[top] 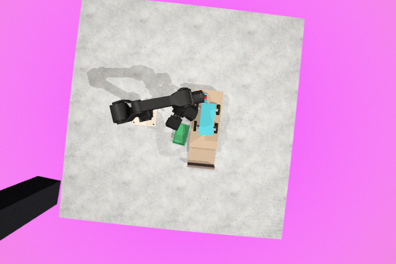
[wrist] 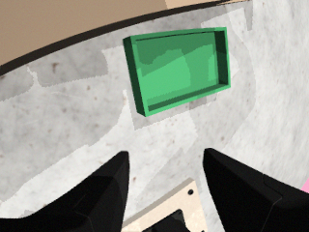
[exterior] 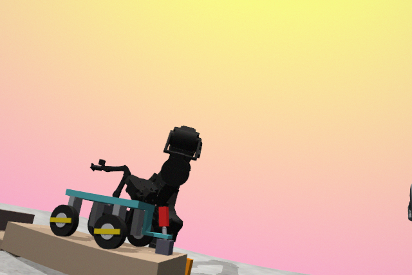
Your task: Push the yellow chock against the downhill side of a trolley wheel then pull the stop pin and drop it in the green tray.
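My gripper tip is 15 cm to the right of the yellow chock and 8 cm above it. The rest, counted from my gripper tip: tan ramp 14 cm ahead, 5 cm below, 2 cm to the left; then green tray 10 cm below, 9 cm to the right, 2 cm ahead; then trolley 14 cm ahead, 3 cm to the left, 2 cm above.
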